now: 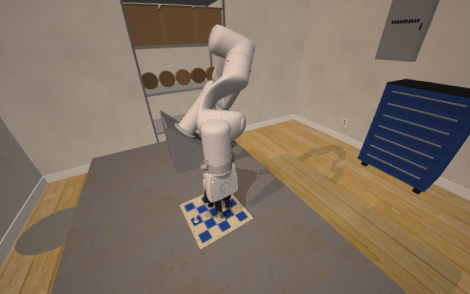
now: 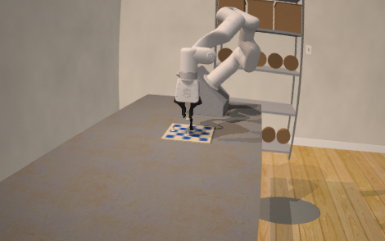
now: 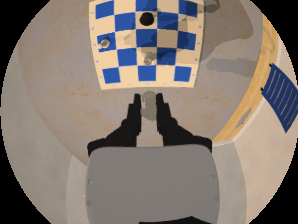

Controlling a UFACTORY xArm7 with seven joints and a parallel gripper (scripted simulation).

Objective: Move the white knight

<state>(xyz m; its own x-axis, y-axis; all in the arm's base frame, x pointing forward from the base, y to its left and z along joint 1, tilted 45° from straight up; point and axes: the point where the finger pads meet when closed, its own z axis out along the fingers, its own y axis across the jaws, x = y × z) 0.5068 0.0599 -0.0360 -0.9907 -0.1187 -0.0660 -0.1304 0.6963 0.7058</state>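
Now: hand 120 mm above the blue-and-cream chessboard, 70 mm past it and 10 mm to the left of it. The rest, counted from my hand: black chess piece: 110 mm behind, 90 mm below, 10 mm to the right.
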